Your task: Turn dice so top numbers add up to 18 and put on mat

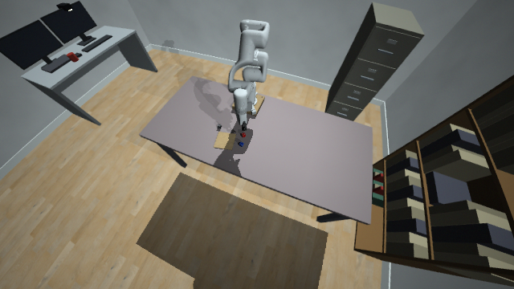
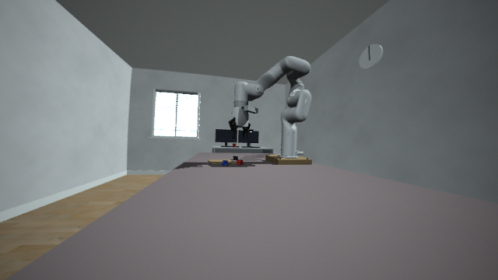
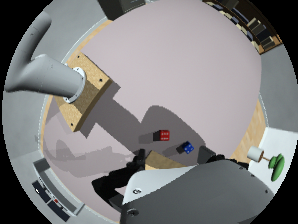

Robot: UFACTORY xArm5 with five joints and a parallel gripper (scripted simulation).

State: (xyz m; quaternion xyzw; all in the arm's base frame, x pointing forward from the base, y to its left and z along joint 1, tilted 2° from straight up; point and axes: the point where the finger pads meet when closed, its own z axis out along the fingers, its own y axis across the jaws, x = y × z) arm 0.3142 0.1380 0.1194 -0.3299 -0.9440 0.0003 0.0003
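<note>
Now: hand 140 mm above the red die. The rest, counted from my hand: tan mat: 150 mm below, 110 mm ahead, 100 mm to the right; then black die: 210 mm to the right, 140 mm below, 30 mm ahead; then blue die: 140 mm below, 70 mm ahead, 30 mm to the left.
</note>
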